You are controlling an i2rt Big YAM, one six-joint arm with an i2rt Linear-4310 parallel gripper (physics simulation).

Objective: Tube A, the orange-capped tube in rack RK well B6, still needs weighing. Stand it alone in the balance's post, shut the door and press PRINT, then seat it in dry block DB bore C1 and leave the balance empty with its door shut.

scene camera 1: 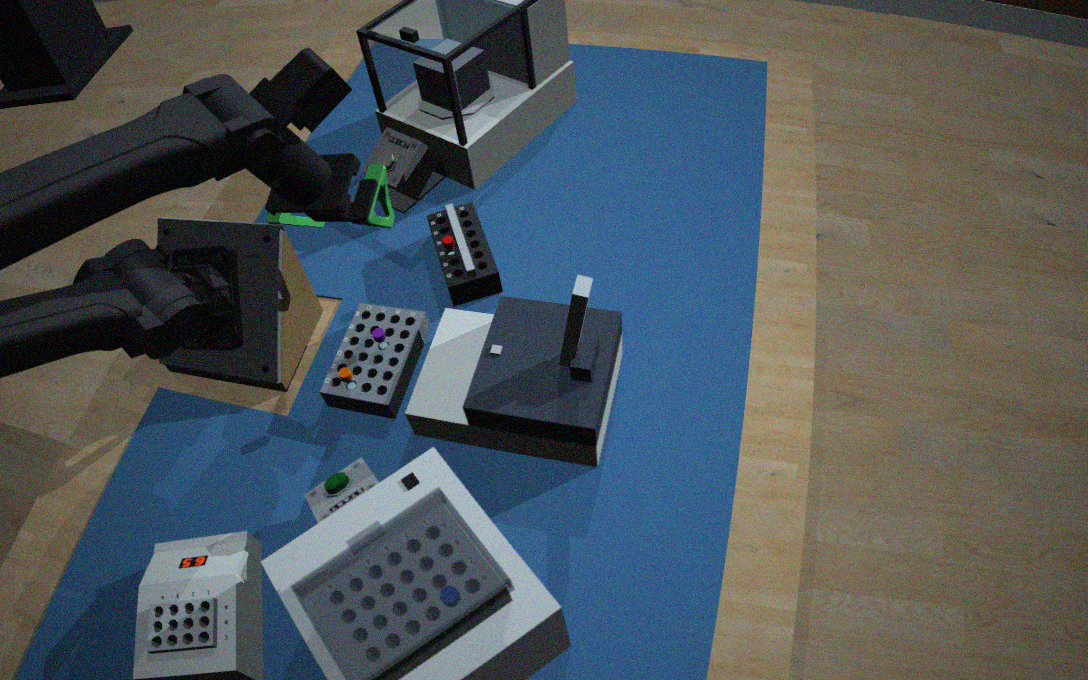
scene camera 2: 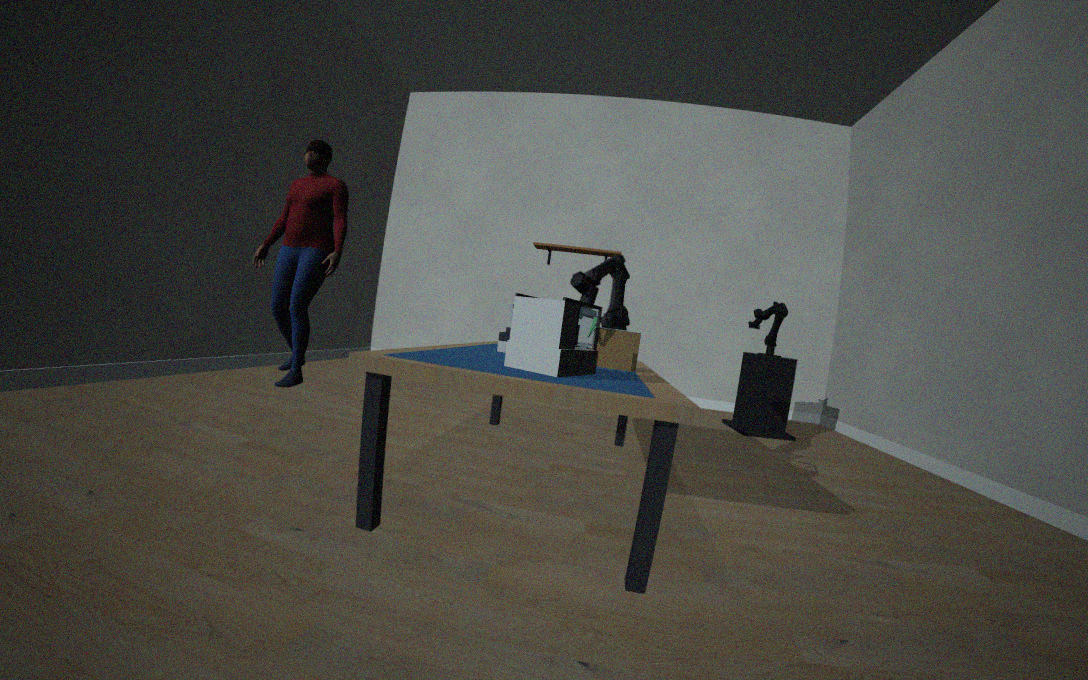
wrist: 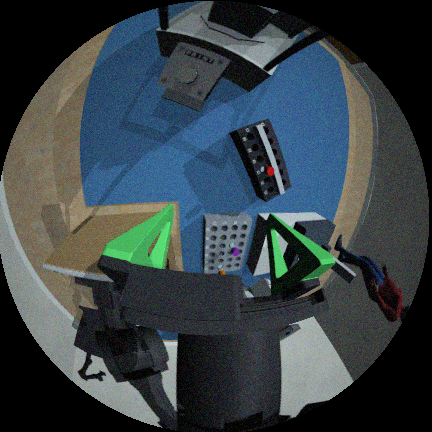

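Where they show: gripper, fingertip midpoint: [scene camera 1: 357,222] [wrist: 222,213]; arm's base, link origin: [scene camera 1: 210,297] [scene camera 2: 615,345].
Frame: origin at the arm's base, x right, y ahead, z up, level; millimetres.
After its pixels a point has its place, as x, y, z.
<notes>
Tube A, with its orange cap [scene camera 1: 345,372] @(68, 189, -34) [wrist: 223,272] @(61, 190, -35), stands in the grey rack [scene camera 1: 390,392] @(73, 236, -59) [wrist: 207,235] @(-17, 167, -58), which also holds a purple-capped tube [scene camera 1: 377,333] @(14, 211, -34) [wrist: 236,251] @(10, 213, -34). My gripper [scene camera 1: 353,222] @(-96, 172, 28) [wrist: 222,213] @(-96, 172, 28) is open and empty, its green fingers wide apart above the mat, between the rack and the balance. The balance [scene camera 1: 521,124] @(-370, 312, -47) [wrist: 220,50] @(-313, 191, -23) is a framed clear box with a dark block inside; I cannot tell its door's state. Its grey PRINT panel [scene camera 1: 405,148] @(-276, 173, -13) [wrist: 175,65] @(-279, 133, -23) sits in front. The white dry block [scene camera 1: 248,593] @(319, 144, -55) with a red display is front left in scene camera 1; its bores look empty.
A black rack [scene camera 1: 477,287] @(-85, 301, -68) [wrist: 257,175] @(-117, 252, -53) holds a red-capped tube. A white and dark device [scene camera 1: 529,392] @(91, 396, -8) with an upright lever stands beside the grey rack. A large white block unit [scene camera 1: 537,621] @(327, 441, 47) and a green-button box [scene camera 1: 336,481] @(202, 223, -17) are nearer. A person [scene camera 2: 312,212] stands beyond the table.
</notes>
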